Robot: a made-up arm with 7 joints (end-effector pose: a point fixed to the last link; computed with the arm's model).
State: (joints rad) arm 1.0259 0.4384 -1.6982 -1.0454 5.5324 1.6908 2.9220
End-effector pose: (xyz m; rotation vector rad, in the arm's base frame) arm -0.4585 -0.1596 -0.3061 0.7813 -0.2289 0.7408
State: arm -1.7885 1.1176 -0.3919 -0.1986 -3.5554 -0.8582 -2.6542
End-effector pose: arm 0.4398 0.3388 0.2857 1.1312 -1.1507 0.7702
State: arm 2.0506 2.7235 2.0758 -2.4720 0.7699 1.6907 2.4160
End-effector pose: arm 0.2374 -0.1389 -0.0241 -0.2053 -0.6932 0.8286
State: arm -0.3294 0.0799 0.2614 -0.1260 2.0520 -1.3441 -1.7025
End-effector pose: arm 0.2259 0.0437 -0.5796 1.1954 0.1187 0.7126
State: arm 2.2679 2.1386 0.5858 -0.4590 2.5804 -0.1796 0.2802
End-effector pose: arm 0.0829 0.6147 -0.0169 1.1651 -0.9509 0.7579
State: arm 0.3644 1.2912 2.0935 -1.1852 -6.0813 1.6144 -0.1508
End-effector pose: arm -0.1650 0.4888 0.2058 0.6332 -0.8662 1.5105
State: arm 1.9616 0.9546 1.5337 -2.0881 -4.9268 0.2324 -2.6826
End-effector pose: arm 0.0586 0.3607 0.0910 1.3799 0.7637 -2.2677
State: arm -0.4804 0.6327 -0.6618 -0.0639 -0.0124 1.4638 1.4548
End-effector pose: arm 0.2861 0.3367 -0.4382 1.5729 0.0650 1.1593
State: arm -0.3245 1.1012 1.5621 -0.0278 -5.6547 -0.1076 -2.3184
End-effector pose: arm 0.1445 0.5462 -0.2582 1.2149 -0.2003 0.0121
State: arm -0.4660 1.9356 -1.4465 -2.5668 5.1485 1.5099 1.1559
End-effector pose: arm 0.1381 0.0979 -0.1836 1.2047 -1.4527 -0.8142
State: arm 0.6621 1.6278 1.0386 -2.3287 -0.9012 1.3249 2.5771
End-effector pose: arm 0.2606 0.1174 0.1320 -0.2163 -2.9307 0.3211
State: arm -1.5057 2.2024 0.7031 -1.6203 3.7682 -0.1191 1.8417
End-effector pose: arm -0.2962 0.1130 0.3619 -2.3150 0.8935 -0.4932
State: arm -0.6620 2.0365 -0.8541 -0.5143 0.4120 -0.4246 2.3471
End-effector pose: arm 0.1155 0.5619 0.2307 -0.0228 -1.9779 0.9229
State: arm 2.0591 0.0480 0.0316 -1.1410 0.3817 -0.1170 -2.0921
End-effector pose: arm -0.5419 -0.0941 -0.1133 -0.3103 0.8642 -1.1724
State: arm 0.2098 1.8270 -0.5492 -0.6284 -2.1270 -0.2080 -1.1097
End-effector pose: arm 0.1313 0.5978 0.0183 0.5226 -1.4676 1.6568
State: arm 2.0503 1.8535 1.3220 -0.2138 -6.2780 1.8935 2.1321
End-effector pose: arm 0.0107 0.5942 0.1916 -2.1875 0.7075 -0.8610
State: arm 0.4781 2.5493 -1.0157 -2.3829 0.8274 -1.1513 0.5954
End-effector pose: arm 0.0631 0.2628 -0.1309 -0.7635 -0.6814 -0.3906
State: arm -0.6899 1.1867 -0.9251 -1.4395 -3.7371 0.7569 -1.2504
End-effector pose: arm 0.4595 0.1515 -0.1761 -0.7387 -0.8632 -0.8383
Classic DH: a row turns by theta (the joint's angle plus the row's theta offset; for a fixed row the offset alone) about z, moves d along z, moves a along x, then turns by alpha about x. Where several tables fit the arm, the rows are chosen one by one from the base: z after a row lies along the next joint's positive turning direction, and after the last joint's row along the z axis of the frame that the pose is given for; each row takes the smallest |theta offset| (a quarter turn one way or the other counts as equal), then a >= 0, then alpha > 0; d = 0 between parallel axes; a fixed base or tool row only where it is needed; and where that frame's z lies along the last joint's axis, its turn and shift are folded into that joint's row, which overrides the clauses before.
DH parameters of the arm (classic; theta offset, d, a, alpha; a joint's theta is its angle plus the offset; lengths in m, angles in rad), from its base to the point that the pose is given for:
base (fixed): 0 0 0 -1.2217
joint 1: 1.5708 0 0 1.5708
joint 2: 1.2217 0 0 -1.5708
joint 3: -1.5708 -0.2848 0.032 -1.5708
joint 4: 0 0 -0.0406 1.5708
joint 5: 0 -0.3354 0 -1.5708
joint 6: 0 0 0 1.5708
joint 7: 0 0 0 0

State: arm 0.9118 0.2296 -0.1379 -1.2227 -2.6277 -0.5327 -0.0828
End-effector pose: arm -0.1368 0.0874 -0.5255 -0.2261 -0.0793 -2.7216
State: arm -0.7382 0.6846 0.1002 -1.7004 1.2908 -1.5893 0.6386
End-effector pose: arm 0.4430 0.0995 0.0999 1.2342 1.8342 -0.3691
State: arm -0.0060 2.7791 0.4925 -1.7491 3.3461 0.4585 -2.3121
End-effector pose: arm 0.3235 -0.0699 0.3118 0.7114 -1.3303 -2.1403
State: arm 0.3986 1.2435 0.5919 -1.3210 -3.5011 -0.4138 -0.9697
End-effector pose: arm 0.2251 0.4831 -0.0449 0.3249 -1.8130 1.1582
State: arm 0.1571 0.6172 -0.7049 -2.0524 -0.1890 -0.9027 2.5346
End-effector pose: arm 0.2275 -0.0749 -0.3019 -2.2737 -0.0101 0.2545
